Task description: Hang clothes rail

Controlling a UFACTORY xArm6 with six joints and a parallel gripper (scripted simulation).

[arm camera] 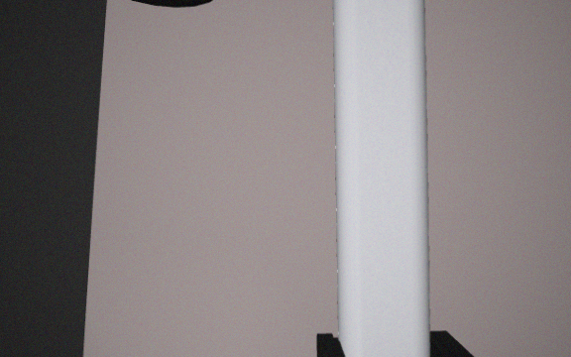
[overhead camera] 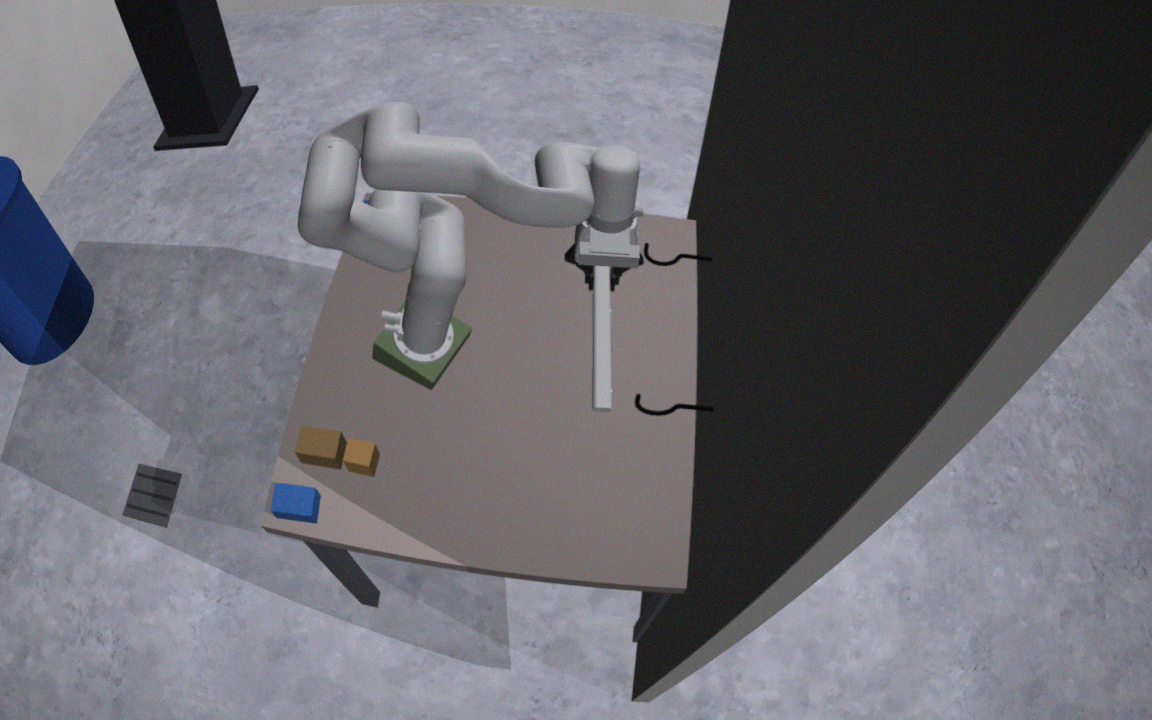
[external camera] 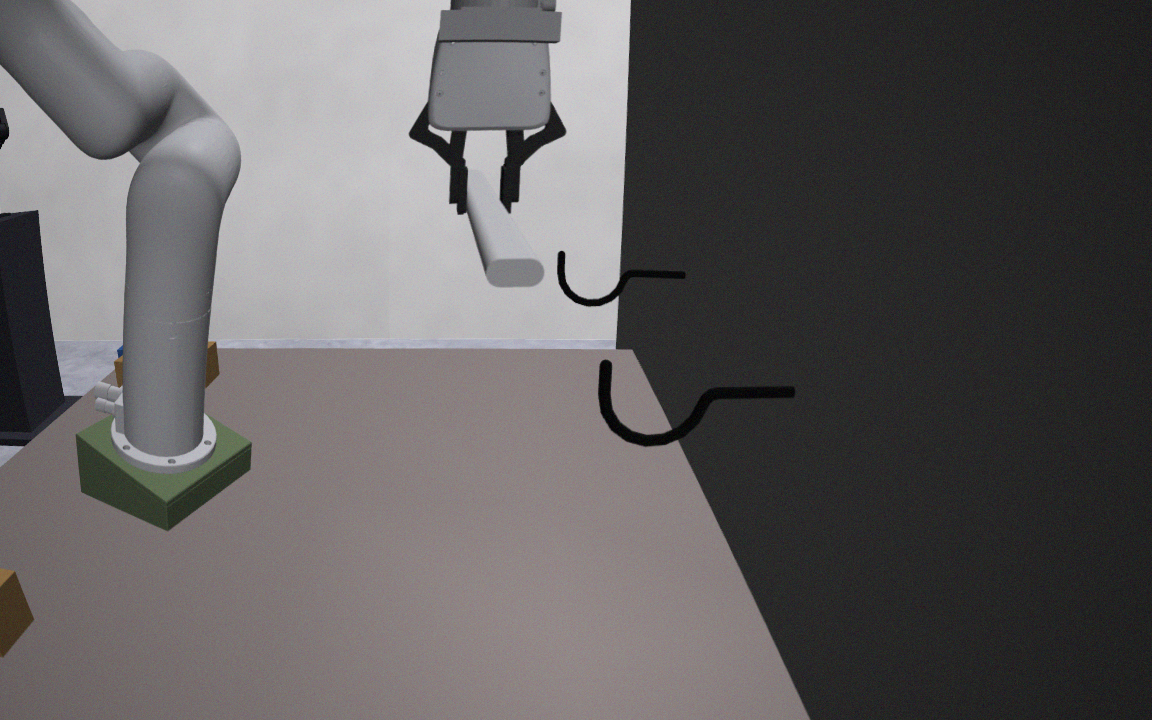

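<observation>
Right now my hand is 10 mm above the clothes rail. Also, from my hand: dark wall panel 240 mm ahead, 130 mm above, 10 mm to the right.
</observation>
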